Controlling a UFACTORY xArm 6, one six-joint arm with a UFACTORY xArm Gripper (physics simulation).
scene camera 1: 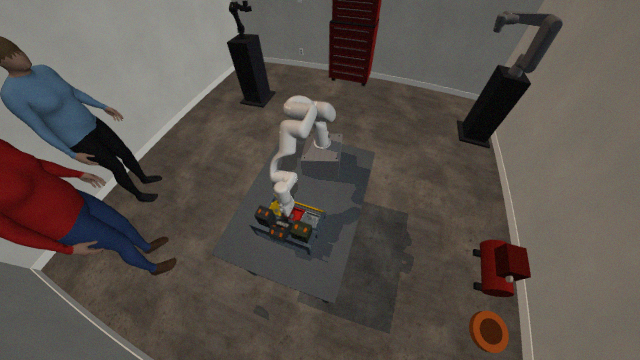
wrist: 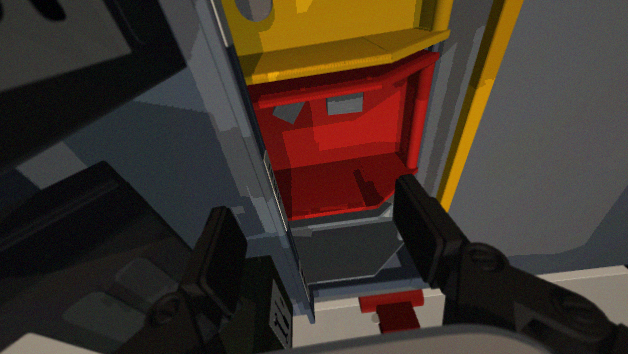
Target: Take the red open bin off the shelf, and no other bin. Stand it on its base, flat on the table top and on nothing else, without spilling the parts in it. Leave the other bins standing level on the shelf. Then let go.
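Pixels of known places: gripper, fingertip midpoint: (scene camera 1: 289,214) (wrist: 315,210); arm's base, link origin: (scene camera 1: 322,143).
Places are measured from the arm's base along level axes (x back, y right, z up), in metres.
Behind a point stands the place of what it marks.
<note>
The red open bin (scene camera 1: 297,215) {x -0.523, y 0.001, z -0.171 m} (wrist: 345,135) {x -0.545, y -0.006, z -0.171 m} sits on the shelf between a yellow bin (scene camera 1: 275,208) {x -0.523, y 0.164, z -0.172 m} (wrist: 325,30) {x -0.554, y 0.085, z -0.171 m} and a grey bin (scene camera 1: 313,218) {x -0.510, y -0.107, z -0.171 m} (wrist: 345,252) {x -0.561, y -0.147, z -0.132 m}. Grey parts show in the red bin. The shelf has a yellow strip (scene camera 1: 309,206) {x -0.461, y -0.065, z -0.115 m} (wrist: 475,125) {x -0.459, y 0.015, z -0.115 m} along one side. My gripper (scene camera 1: 285,216) {x -0.579, y 0.019, z -0.052 m} (wrist: 315,210) {x -0.579, y 0.019, z -0.052 m} is open, with nothing between the fingers. In the wrist view the fingers stand wide apart, in front of the red bin's grey-bin side; the right fingertip appears close to the red bin's corner. Their exact height over the bins cannot be told.
Dark boxes with orange marks (scene camera 1: 264,215) {x -0.671, y 0.117, z 0.042 m} (scene camera 1: 278,231) {x -0.733, y -0.001, z 0.052 m} (scene camera 1: 302,230) {x -0.674, y -0.111, z 0.016 m} stand beside the row of open bins; dark bodies also fill the left of the wrist view. The grey table top (scene camera 1: 240,235) {x -0.775, y 0.302, z -0.181 m} surrounds the shelf. Two human figures (scene camera 1: 55,105) (scene camera 1: 40,195) stand at the left.
</note>
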